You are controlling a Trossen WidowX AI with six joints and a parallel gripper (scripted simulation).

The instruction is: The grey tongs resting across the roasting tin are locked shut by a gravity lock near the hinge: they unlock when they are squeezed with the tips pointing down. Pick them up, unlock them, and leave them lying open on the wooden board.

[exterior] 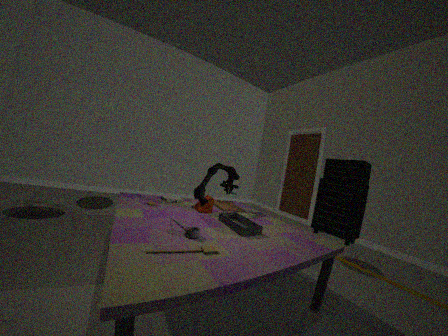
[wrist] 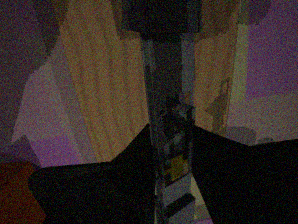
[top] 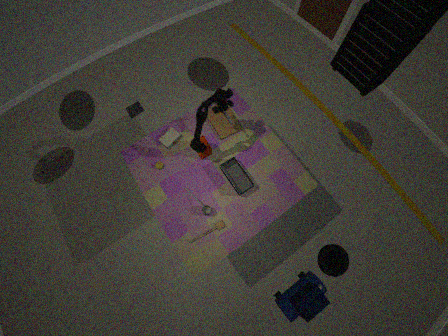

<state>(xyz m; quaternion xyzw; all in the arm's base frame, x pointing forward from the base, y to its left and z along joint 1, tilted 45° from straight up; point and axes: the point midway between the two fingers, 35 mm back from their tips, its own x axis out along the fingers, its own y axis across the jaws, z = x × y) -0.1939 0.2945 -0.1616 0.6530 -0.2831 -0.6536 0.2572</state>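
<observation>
My gripper tip is now 1 cm short of the wooden board and 12 cm above it. Round my gripper tip: yellow lock piece: 1 cm ahead, 4 cm above; then white block: 8 cm behind, 53 cm to the right, 11 cm below; then roasting tin: 56 cm ahead, 20 cm to the right, 10 cm below.
</observation>
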